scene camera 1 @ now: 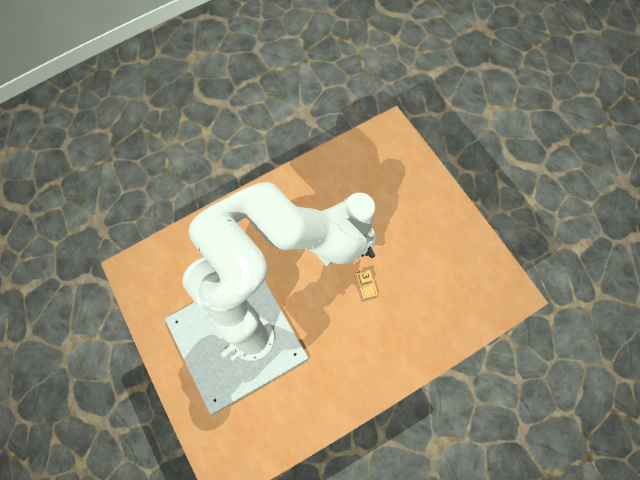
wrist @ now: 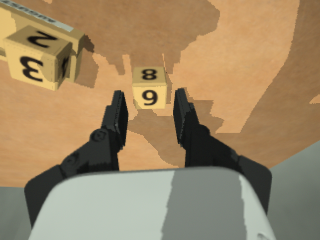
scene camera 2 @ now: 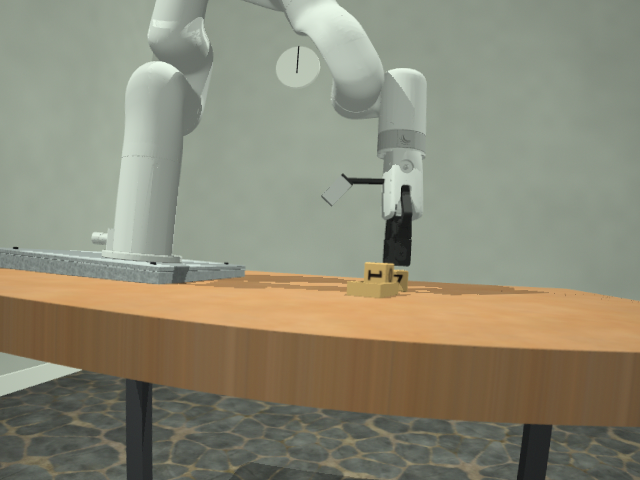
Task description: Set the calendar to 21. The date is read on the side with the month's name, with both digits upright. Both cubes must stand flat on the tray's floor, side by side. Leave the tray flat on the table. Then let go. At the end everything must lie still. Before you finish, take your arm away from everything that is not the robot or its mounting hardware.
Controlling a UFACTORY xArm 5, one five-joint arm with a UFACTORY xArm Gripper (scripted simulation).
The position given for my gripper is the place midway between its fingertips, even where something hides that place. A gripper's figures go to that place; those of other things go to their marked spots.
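My gripper [wrist: 150, 101] is 0.13 m from the lens, and there's a cube [wrist: 42, 59] that's 0.13 m from the lens too.
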